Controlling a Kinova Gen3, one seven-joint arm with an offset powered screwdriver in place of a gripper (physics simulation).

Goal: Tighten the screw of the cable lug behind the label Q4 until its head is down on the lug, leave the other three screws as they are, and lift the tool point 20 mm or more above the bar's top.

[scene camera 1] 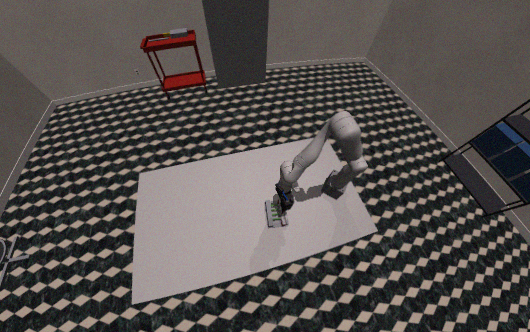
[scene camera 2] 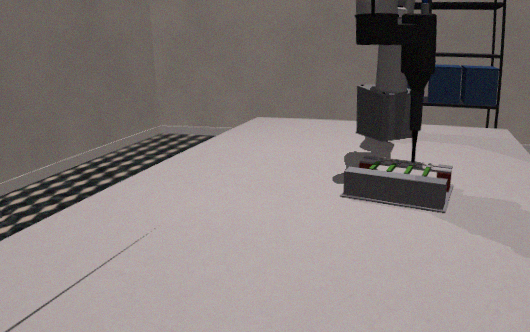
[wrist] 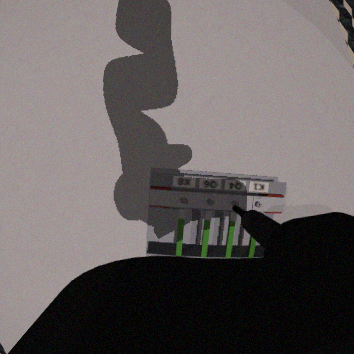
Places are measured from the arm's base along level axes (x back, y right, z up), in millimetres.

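Where they show: hand, its tool point: (scene camera 1: 281, 213) (scene camera 2: 412, 162) (wrist: 234, 207); arm's base, origin of its link: (scene camera 1: 339, 182) (scene camera 2: 391, 89).
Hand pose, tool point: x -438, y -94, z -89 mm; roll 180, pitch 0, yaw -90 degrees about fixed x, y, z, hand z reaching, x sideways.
Things, the pixels of their top centre, and the offset from my tool point. "*": a spot on its surface instead. Level surfaces: height alone.
- terminal block, centre of its top: (wrist: 218, 231) (scene camera 2: 401, 165) (scene camera 1: 276, 211) dx -29, dy +20, dz +1 mm
- label Q4, centre of its top: (wrist: 234, 184) dx +27, dy -3, dz -7 mm
- bar, a spot on its surface: (wrist: 166, 199) * dx +13, dy +83, dz -7 mm
- screwdriver, centre of its top: (wrist: 250, 219) (scene camera 2: 415, 130) dx +0, dy +0, dz +64 mm
- white table top, height of its surface: dz -49 mm
The terminal block (scene camera 1: 270, 215) (scene camera 2: 395, 186) stands on the white table top. In the wrist view its labels read upside down; the label Q4 (wrist: 234, 185) lies between Q6 (wrist: 209, 184) and K1 (wrist: 259, 187), with X8 (wrist: 183, 182) at the far left. Screws show on the bar (wrist: 166, 199) at X8 (wrist: 184, 200), Q6 (wrist: 210, 202) and K1 (wrist: 257, 204). My screwdriver (scene camera 2: 413, 160) (wrist: 235, 206) points down at the bar behind Q4, its tip at the Q4 screw and largely covering it. Whether it touches, and the head's height, I cannot tell. It has no fingers.
Green cables (scene camera 2: 408, 171) (wrist: 205, 240) run from the lugs to a grey front wall (scene camera 2: 400, 187). The arm's base (scene camera 1: 335, 185) stands on the white table top (scene camera 1: 200, 215) (scene camera 2: 225, 250). A red cart (scene camera 1: 170, 45) and a shelf rack with blue bins (scene camera 2: 445, 85) stand farther off.
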